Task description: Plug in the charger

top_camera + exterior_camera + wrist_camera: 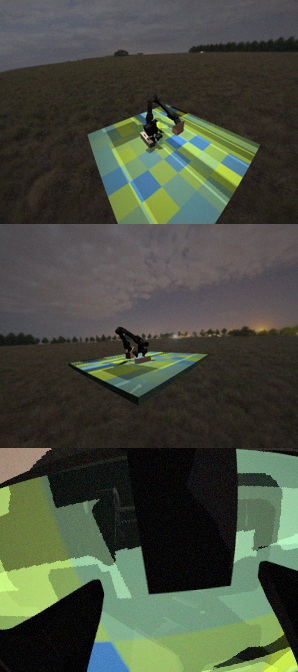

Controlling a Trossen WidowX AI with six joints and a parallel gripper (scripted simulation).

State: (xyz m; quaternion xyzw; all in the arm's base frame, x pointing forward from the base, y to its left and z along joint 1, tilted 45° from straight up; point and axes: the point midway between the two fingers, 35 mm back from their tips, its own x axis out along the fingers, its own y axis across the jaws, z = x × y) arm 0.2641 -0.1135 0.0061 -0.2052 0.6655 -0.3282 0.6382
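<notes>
Right now the black two-prong charger is 6 cm ahead of my gripper tip, 1 cm to the right of it and 1 cm above it.
</notes>
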